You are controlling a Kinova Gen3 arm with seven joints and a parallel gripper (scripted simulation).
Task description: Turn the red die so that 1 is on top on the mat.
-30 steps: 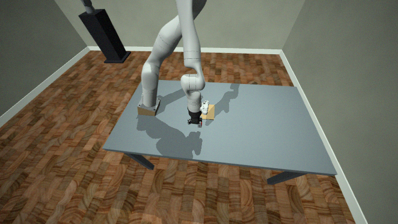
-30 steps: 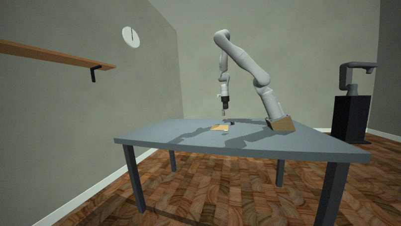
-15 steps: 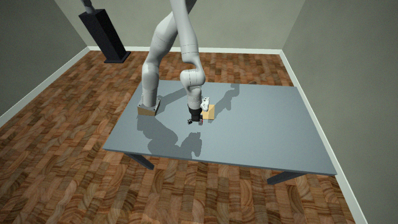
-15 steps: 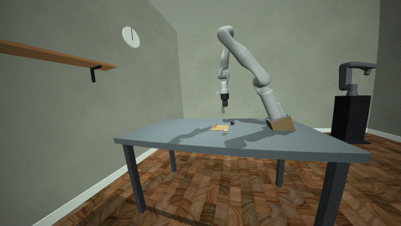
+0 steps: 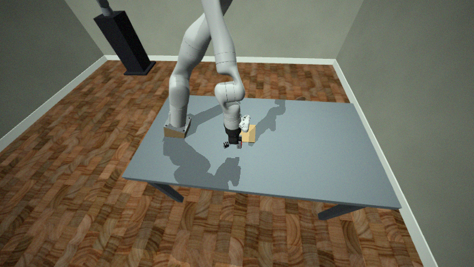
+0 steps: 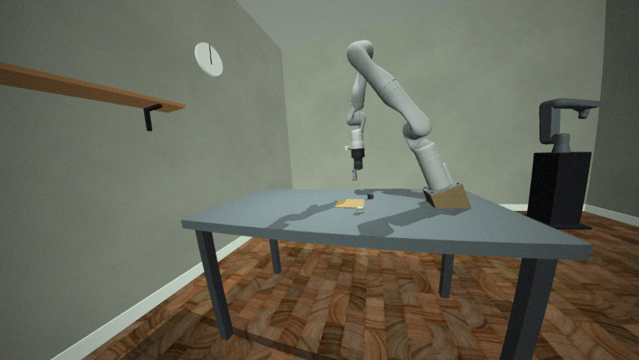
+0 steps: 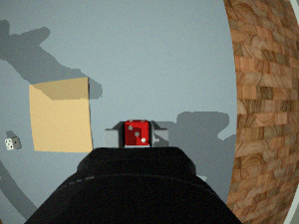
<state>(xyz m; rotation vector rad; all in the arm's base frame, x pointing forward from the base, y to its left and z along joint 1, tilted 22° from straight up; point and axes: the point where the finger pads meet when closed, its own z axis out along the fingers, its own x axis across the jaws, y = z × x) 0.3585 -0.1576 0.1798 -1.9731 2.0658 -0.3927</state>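
Now: the red die 10 mm below my hand. Also, from my hand: black die 100 mm below, 90 mm behind, 60 mm to the left; tan mat 160 mm to the left, 120 mm below, 20 mm ahead; white die 290 mm to the left, 100 mm below, 40 mm behind.
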